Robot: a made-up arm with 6 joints. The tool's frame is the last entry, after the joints.
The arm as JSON. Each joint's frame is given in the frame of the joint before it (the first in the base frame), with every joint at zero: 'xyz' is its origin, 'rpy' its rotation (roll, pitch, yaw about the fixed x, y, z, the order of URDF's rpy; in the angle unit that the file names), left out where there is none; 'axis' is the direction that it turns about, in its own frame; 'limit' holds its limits. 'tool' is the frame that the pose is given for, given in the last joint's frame.
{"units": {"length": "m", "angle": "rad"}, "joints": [
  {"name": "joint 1", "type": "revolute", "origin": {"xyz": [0.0, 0.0, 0.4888]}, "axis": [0.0, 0.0, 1.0], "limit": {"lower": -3.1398, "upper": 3.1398}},
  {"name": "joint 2", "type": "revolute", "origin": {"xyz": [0.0, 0.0, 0.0], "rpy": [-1.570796, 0.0, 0.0]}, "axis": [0.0, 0.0, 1.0], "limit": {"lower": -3.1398, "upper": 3.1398}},
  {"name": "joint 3", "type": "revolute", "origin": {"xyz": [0.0, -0.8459, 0.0], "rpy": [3.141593, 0.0, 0.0]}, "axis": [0.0, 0.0, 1.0], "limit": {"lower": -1.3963, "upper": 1.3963}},
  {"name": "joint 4", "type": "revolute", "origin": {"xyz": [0.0, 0.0, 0.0], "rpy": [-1.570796, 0.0, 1.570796]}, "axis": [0.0, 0.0, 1.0], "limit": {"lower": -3.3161, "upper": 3.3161}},
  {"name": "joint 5", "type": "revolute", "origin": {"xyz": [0.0, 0.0, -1.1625], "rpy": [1.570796, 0.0, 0.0]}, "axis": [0.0, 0.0, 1.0], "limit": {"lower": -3.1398, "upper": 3.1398}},
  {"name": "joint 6", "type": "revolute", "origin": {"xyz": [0.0, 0.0, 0.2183], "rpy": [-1.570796, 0.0, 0.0]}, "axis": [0.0, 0.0, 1.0], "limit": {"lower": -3.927, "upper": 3.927}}
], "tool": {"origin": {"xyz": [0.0, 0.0, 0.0], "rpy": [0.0, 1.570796, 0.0]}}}
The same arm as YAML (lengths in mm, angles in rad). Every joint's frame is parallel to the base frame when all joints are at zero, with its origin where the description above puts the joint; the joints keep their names.
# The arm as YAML. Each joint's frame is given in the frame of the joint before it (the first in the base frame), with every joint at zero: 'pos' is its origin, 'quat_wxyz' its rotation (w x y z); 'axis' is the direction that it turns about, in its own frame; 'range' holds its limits. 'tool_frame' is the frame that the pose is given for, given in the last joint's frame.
length_unit: mm
angle_unit: rad
joints:
  - joint: joint 1
    pos: [0.0, 0.0, 488.8]
    quat_wxyz: [1.0, 0.0, 0.0, 0.0]
    axis: [0.0, 0.0, 1.0]
    range: [-3.1398, 3.1398]
  - joint: joint 2
    pos: [0.0, 0.0, 0.0]
    quat_wxyz: [1.0, 0.0, 0.0, 0.0]
    axis: [0.0, 1.0, 0.0]
    range: [-3.1398, 3.1398]
  - joint: joint 3
    pos: [0.0, 0.0, 845.9]
    quat_wxyz: [1.0, 0.0, 0.0, 0.0]
    axis: [0.0, -1.0, 0.0]
    range: [-1.3963, 1.3963]
  - joint: joint 4
    pos: [0.0, 0.0, 0.0]
    quat_wxyz: [1.0, 0.0, 0.0, 0.0]
    axis: [-1.0, 0.0, 0.0]
    range: [-3.3161, 3.3161]
  - joint: joint 5
    pos: [1162.5, 0.0, 0.0]
    quat_wxyz: [1.0, 0.0, 0.0, 0.0]
    axis: [0.0, -1.0, 0.0]
    range: [-3.1398, 3.1398]
  - joint: joint 6
    pos: [0.0, -218.3, 0.0]
    quat_wxyz: [1.0, 0.0, 0.0, 0.0]
    axis: [-1.0, 0.0, 0.0]
    range: [-3.927, 3.927]
tool_frame:
  pos: [0.0, 0.0, 0.0]
  quat_wxyz: [1.0, 0.0, 0.0, 0.0]

